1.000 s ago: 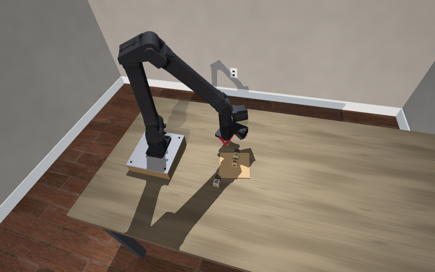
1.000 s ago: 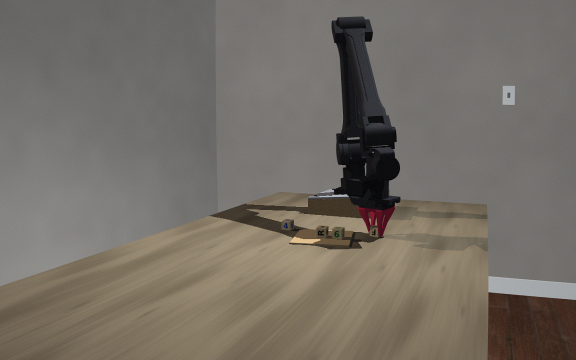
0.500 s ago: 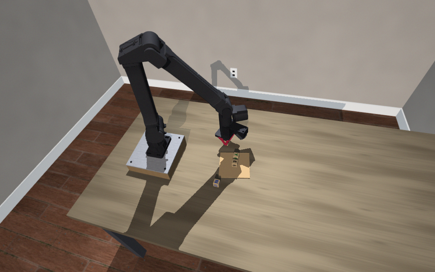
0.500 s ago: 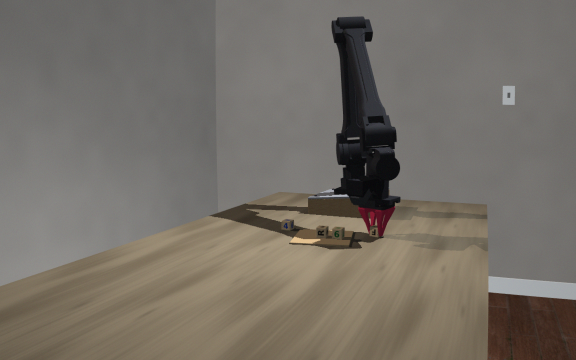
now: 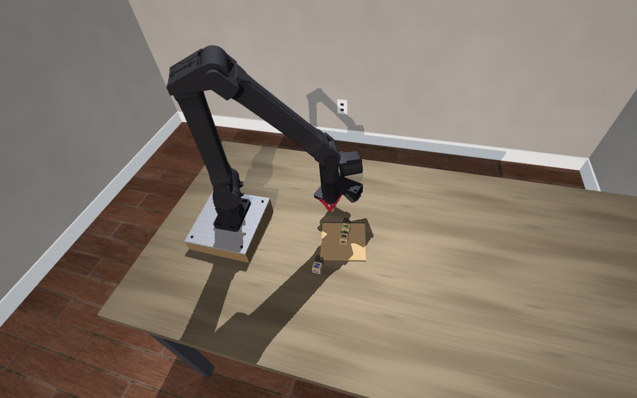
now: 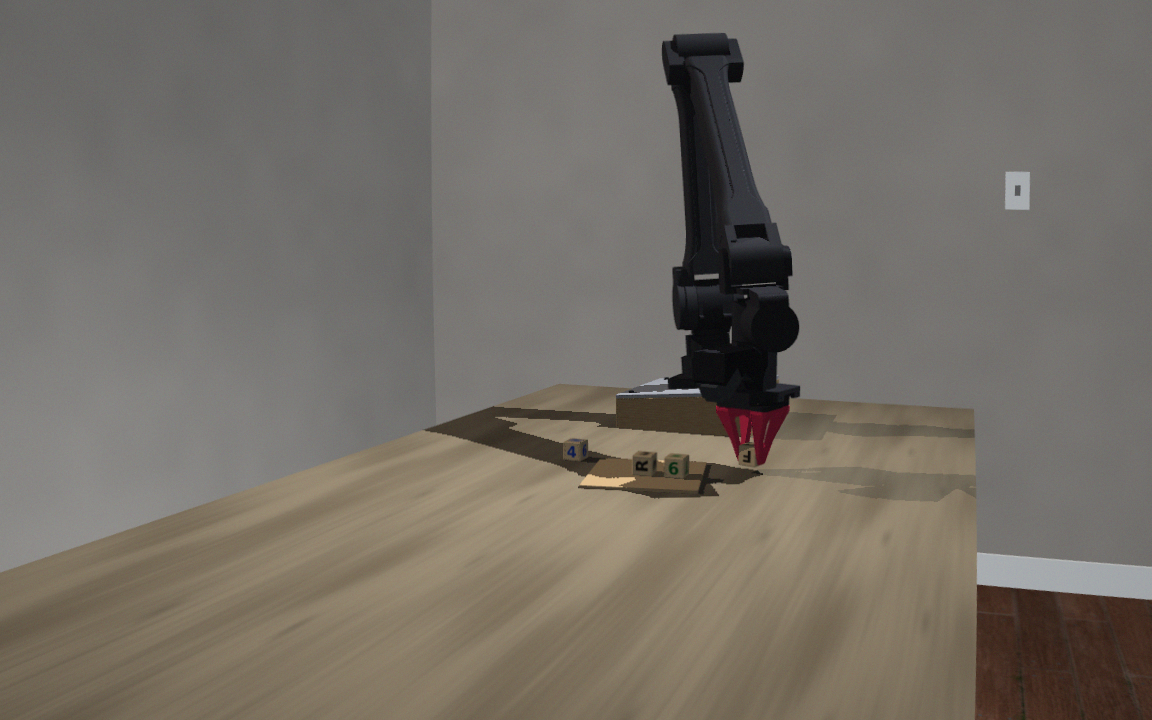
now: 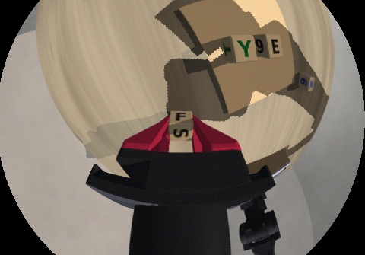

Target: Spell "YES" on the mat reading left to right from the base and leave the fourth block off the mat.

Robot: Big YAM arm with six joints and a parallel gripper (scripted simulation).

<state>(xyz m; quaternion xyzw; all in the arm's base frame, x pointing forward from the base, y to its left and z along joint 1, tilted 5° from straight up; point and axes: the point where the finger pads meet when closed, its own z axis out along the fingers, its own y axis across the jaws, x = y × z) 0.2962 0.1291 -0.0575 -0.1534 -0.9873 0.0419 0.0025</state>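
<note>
The tan mat is 120 mm to the right of my hand, 70 mm ahead of it and 20 mm below it.
</note>
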